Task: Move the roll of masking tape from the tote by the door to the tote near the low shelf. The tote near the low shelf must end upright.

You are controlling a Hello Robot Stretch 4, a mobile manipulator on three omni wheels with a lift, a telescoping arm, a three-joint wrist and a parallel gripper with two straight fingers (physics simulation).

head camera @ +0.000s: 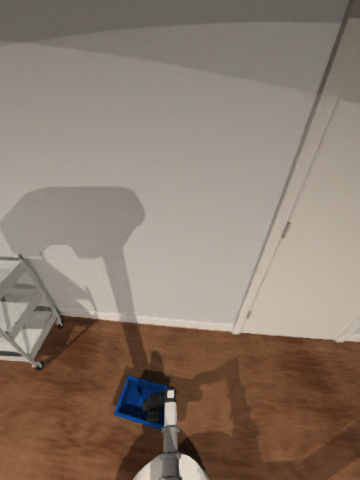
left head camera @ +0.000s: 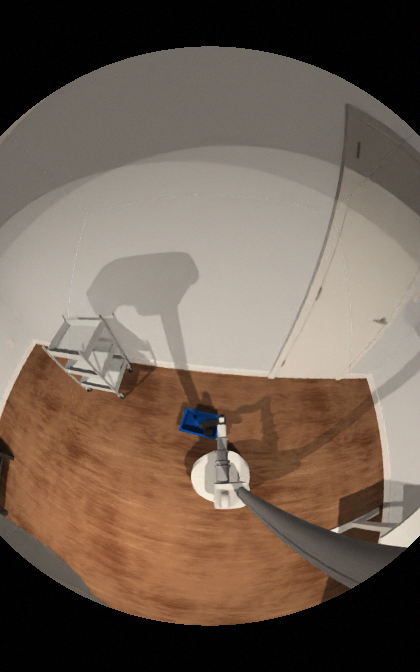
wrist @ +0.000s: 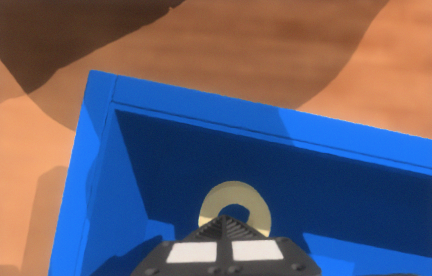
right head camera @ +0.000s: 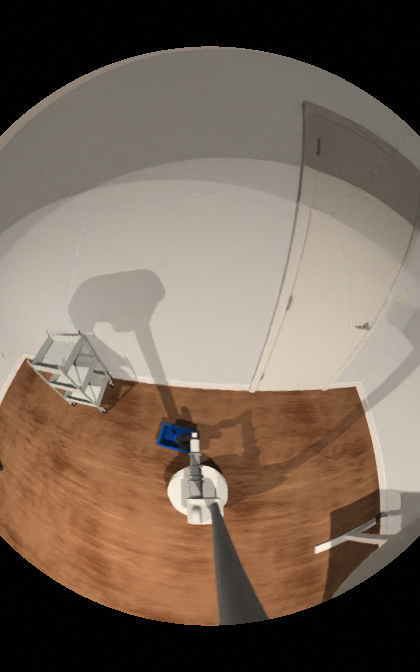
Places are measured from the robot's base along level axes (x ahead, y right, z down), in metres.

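Pixels of known places: gripper, fingertip midpoint: [wrist: 224,233].
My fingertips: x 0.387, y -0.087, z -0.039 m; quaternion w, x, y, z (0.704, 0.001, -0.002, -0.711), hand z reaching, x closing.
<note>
For each thing: its top centre in the pictures, then the offset to it from my fingertips.
- blue tote, middle of its top: [head camera: 145,400] dz -0.053, dx +0.037, dy -0.062 m
- masking tape, middle of its top: [wrist: 234,222] dz +0.036, dx +0.004, dy -0.008 m
The blue tote [head camera: 132,419] [left head camera: 190,433] [right head camera: 170,446] [wrist: 200,106] stands upright on the floor near the door [head camera: 310,250] [left head camera: 370,280] [right head camera: 340,300]. In the wrist view, the pale yellow roll of masking tape [wrist: 235,191] lies flat inside it, near one corner. My gripper [wrist: 224,233] points down over the tote. Its fingertips meet with nothing visible between them, and they overlap the near part of the roll in the picture. The gripper hides that part of the roll. Neither the other tote nor a low shelf can be made out.
A grey three-tier cart [left head camera: 77,336] [right head camera: 60,352] stands by the wall, left of the tote. The wall runs behind the tote. A white-legged piece of furniture [right head camera: 345,539] stands at the lower right. My mobile base [left head camera: 202,477] is close to the tote.
</note>
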